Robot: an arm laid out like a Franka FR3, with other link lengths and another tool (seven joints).
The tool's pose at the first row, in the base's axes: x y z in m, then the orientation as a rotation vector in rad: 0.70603, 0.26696, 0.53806, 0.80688, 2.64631, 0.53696
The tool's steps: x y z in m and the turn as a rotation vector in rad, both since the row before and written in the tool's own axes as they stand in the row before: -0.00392, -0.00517, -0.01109, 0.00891, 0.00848, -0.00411; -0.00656, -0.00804, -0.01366, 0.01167, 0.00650, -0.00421; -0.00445, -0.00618, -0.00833, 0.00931, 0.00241, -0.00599; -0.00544, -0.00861, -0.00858, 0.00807, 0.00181, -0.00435; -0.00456, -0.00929, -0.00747, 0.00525, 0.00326, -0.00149; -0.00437, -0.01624, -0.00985, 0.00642, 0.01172, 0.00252; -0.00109, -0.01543, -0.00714, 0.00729, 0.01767, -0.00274; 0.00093, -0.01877, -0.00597, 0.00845, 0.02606, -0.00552; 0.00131, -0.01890, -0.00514, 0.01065, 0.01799, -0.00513; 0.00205, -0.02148, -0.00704, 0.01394, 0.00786, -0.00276; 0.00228, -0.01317, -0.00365, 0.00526, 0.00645, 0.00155; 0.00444, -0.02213, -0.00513, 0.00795, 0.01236, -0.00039; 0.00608, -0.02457, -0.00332, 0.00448, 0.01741, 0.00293
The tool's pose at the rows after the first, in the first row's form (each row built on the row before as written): 0.70224, 0.25783, 0.54627, 0.80334, 2.65933, 0.52904; 0.69834, 0.24432, 0.55609, 0.80051, 2.67184, 0.51641; 0.69583, 0.23486, 0.56171, 0.79474, 2.67994, 0.50415; 0.69297, 0.22291, 0.56684, 0.79088, 2.68644, 0.49355; 0.68956, 0.21121, 0.57064, 0.79013, 2.69220, 0.48805; 0.68194, 0.19356, 0.57384, 0.79493, 2.70516, 0.48635; 0.67307, 0.17903, 0.57443, 0.79241, 2.72538, 0.48541; 0.66151, 0.16317, 0.57249, 0.78587, 2.75455, 0.48670; 0.65001, 0.14747, 0.56991, 0.78047, 2.77722, 0.48081; 0.63625, 0.12949, 0.56831, 0.77935, 2.79143, 0.46550; 0.62717, 0.11913, 0.56680, 0.78256, 2.79930, 0.46194; 0.61165, 0.10229, 0.56341, 0.78344, 2.81431, 0.45741; 0.59408, 0.08471, 0.55758, 0.78836, 2.83153, 0.46076
